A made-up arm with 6 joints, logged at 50 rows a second.
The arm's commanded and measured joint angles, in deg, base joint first. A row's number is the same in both.
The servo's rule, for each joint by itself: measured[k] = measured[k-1] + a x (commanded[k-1-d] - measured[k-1]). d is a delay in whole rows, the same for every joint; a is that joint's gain. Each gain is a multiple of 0.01, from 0.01 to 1. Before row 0 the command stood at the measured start. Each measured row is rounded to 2 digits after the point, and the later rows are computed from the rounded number. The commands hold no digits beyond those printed.
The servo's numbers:
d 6
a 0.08 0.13 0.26 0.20 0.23 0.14
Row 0, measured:
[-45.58 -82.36 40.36 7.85 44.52 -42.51]
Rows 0 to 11, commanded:
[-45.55 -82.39 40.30 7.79 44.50 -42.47]
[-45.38 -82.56 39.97 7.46 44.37 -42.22]
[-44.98 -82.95 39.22 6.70 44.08 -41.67]
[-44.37 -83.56 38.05 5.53 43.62 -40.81]
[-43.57 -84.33 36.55 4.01 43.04 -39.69]
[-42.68 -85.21 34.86 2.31 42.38 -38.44]
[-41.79 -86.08 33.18 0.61 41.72 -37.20]
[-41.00 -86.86 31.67 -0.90 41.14 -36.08]
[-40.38 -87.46 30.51 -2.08 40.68 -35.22]
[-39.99 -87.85 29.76 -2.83 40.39 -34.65]
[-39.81 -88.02 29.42 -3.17 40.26 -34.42]
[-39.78 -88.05 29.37 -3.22 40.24 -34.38]
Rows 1 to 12, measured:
[-45.58 -82.36 40.36 7.85 44.52 -42.51]
[-45.58 -82.36 40.36 7.85 44.52 -42.51]
[-45.58 -82.36 40.36 7.85 44.52 -42.51]
[-45.58 -82.36 40.36 7.85 44.52 -42.51]
[-45.58 -82.36 40.36 7.85 44.52 -42.51]
[-45.58 -82.36 40.36 7.85 44.52 -42.51]
[-45.58 -82.36 40.34 7.84 44.52 -42.50]
[-45.56 -82.39 40.24 7.76 44.49 -42.46]
[-45.51 -82.46 39.97 7.55 44.40 -42.35]
[-45.42 -82.60 39.47 7.15 44.22 -42.13]
[-45.27 -82.82 38.71 6.52 43.95 -41.79]
[-45.06 -83.13 37.71 5.68 43.59 -41.32]

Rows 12 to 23, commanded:
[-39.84 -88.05 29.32 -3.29 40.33 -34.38]
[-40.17 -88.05 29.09 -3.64 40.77 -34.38]
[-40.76 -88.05 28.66 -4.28 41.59 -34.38]
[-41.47 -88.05 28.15 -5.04 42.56 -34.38]
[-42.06 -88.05 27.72 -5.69 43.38 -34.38]
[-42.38 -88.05 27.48 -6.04 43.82 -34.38]
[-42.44 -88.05 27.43 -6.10 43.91 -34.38]
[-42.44 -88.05 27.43 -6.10 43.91 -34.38]
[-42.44 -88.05 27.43 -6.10 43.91 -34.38]
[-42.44 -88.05 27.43 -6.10 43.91 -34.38]
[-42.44 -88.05 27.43 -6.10 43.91 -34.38]
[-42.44 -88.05 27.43 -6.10 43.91 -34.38]
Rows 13 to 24, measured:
[-44.80 -83.51 36.53 4.67 43.16 -40.74]
[-44.50 -83.95 35.27 3.56 42.70 -40.09]
[-44.17 -84.41 34.03 2.43 42.24 -39.41]
[-43.84 -84.86 32.92 1.38 41.81 -38.74]
[-43.52 -85.27 32.01 0.47 41.45 -38.14]
[-43.22 -85.63 31.32 -0.27 41.17 -37.61]
[-42.95 -85.94 30.80 -0.87 40.98 -37.16]
[-42.73 -86.21 30.36 -1.42 40.93 -36.77]
[-42.57 -86.45 29.92 -1.99 41.08 -36.44]
[-42.48 -86.66 29.46 -2.60 41.42 -36.15]
[-42.45 -86.84 29.01 -3.22 41.87 -35.90]
[-42.44 -87.00 28.61 -3.78 42.32 -35.69]

